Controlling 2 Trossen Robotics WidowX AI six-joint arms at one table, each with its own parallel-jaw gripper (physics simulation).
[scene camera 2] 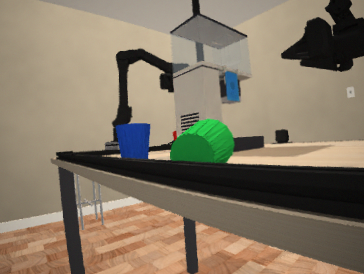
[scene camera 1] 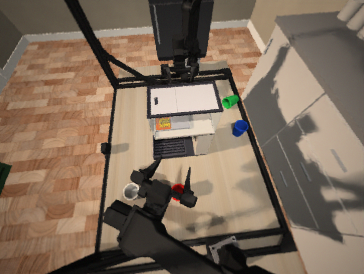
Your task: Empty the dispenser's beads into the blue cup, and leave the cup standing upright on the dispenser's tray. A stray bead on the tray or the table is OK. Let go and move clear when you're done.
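Frame: origin at the left arm's base, x up, y left, z back, level; metres.
Seen in the pictures: left gripper, fingertip midpoint: [scene camera 2: 291, 60] [scene camera 1: 181, 82]; right gripper, fingertip midpoint: [scene camera 1: 175, 161]; left arm's base, origin of the base link: [scene camera 1: 192, 62]; right arm's base, origin of the base link: [scene camera 1: 228, 257].
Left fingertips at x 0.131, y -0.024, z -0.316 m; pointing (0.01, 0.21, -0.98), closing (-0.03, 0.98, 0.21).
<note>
Pixels of each thing's middle, then the offset from my left fingertips to it. "pt": a spot on its surface instead.
- blue cup, body centre: [scene camera 2: 134, 144] [scene camera 1: 239, 129] dx -0.159, dy +0.317, dz -0.122 m
- dispenser, body centre: [scene camera 2: 221, 90] [scene camera 1: 178, 127] dx -0.015, dy +0.023, dz -0.238 m
- dispenser's dark slatted tray, body centre: [scene camera 1: 169, 146] dx -0.191, dy -0.025, dz -0.254 m
- green cup, body centre: [scene camera 2: 201, 149] [scene camera 1: 231, 100] dx -0.168, dy +0.280, dz +0.069 m
- white cup, body centre: [scene camera 1: 133, 192] dx -0.159, dy -0.133, dz -0.496 m
- small black block, surface spot: [scene camera 2: 282, 136] pt dx -0.169, dy -0.319, dz -0.304 m
The blue cup [scene camera 1: 240, 128] [scene camera 2: 132, 141] stands upright on the table, apart from the dispenser [scene camera 1: 197, 98] [scene camera 2: 197, 97], near the right edge in scene camera 1. The dispenser's dark slatted tray [scene camera 1: 171, 147] holds no cup. An orange-and-yellow patch [scene camera 1: 163, 123] shows under the dispenser's top; whether it is beads is unclear. My left gripper [scene camera 1: 180, 79] [scene camera 2: 294, 59] is open and empty, raised beside the dispenser at the top in scene camera 1. My right gripper [scene camera 1: 174, 165] is open and empty above the table below the tray; in scene camera 2 the dispenser hides its fingers.
A green cup [scene camera 1: 230, 102] [scene camera 2: 202, 142] lies on its side near the blue cup. A red cup [scene camera 1: 177, 192] is partly hidden under my right gripper, and a white cup [scene camera 1: 131, 191] stands to its left. A small black block [scene camera 1: 105, 148] [scene camera 2: 282, 136] sits at the table's edge.
</note>
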